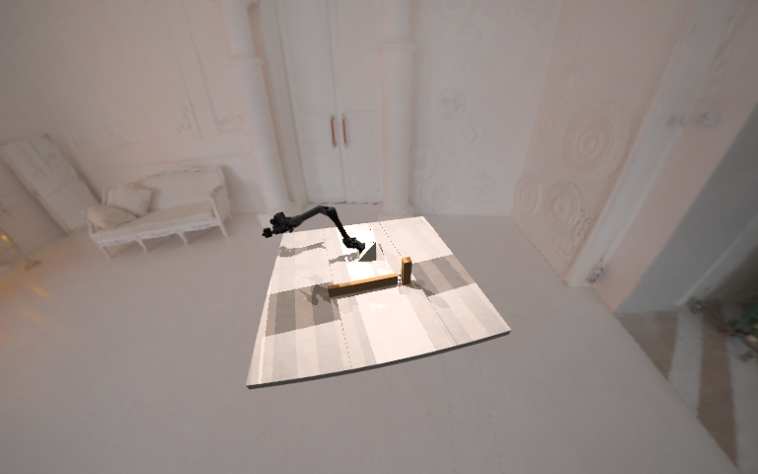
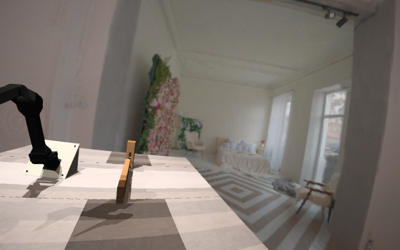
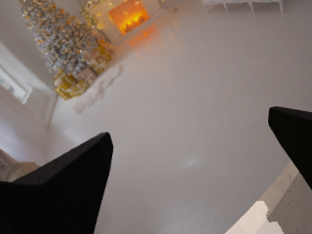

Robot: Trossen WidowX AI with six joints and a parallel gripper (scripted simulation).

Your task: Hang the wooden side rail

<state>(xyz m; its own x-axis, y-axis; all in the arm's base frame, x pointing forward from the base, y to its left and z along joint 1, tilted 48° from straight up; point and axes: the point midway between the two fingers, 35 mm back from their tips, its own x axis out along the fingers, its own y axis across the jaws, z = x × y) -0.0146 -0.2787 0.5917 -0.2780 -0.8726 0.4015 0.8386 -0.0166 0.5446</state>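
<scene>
My gripper tip is now 360 mm short of the wooden headboard post, 900 mm to the right of it and 140 mm above it.
</scene>
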